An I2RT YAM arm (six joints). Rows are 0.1 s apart.
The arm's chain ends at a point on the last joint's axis. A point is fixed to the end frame.
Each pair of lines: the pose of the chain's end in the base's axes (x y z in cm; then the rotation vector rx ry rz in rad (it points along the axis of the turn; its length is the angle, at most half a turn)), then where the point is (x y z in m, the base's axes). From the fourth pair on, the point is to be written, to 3 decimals.
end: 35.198 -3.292 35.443 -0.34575 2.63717 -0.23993
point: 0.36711 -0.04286 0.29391
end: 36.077 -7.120 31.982 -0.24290 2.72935 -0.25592
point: 0.37043 -0.08203 0.25834
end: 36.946 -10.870 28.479 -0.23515 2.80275 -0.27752
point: 0.37448 -0.12057 0.22295
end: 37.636 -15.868 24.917 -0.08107 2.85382 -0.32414
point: 0.378 -0.172 0.187
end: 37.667 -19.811 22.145 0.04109 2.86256 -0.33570
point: 0.377 -0.211 0.160
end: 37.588 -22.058 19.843 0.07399 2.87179 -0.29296
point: 0.376 -0.232 0.136
